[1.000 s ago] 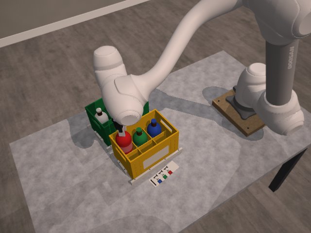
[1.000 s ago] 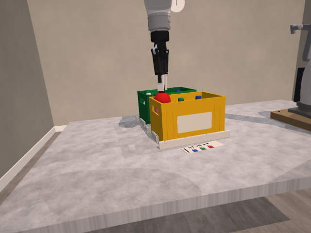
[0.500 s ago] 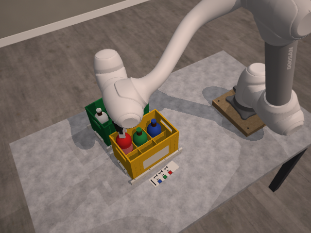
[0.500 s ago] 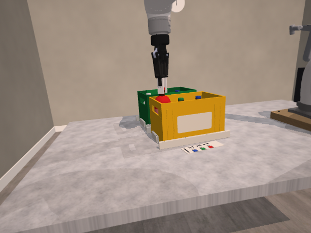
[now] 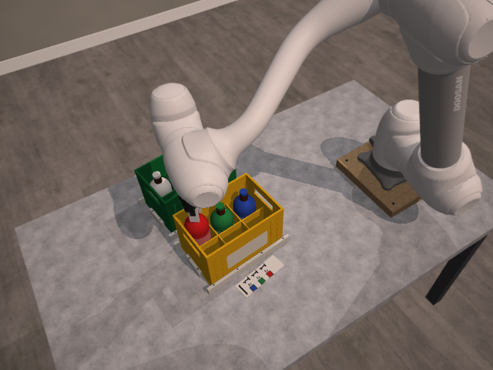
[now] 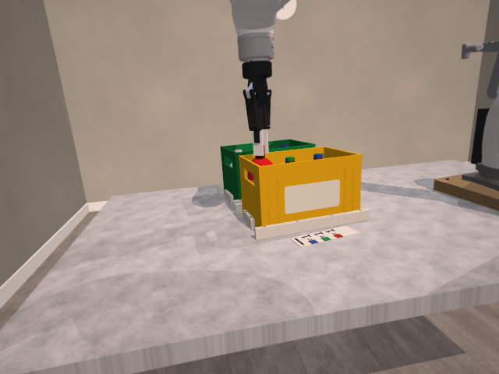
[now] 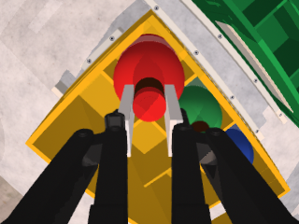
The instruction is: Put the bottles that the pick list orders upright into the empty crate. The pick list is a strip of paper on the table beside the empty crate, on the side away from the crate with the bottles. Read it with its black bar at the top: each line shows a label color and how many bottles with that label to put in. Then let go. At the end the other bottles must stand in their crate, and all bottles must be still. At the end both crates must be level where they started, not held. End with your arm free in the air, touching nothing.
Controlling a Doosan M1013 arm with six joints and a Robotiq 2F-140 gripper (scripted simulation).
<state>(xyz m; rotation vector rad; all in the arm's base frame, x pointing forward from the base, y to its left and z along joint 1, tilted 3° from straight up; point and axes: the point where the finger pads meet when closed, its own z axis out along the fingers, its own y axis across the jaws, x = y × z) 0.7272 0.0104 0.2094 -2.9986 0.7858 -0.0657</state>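
Now: hand 8 cm above the red-capped bottle. From my hand the other things lie so: green bottle: 8 cm behind, 2 cm to the right, 13 cm below; then yellow crate: 9 cm behind, 2 cm to the left, 13 cm below; then blue bottle: 17 cm behind, 4 cm to the right, 13 cm below.
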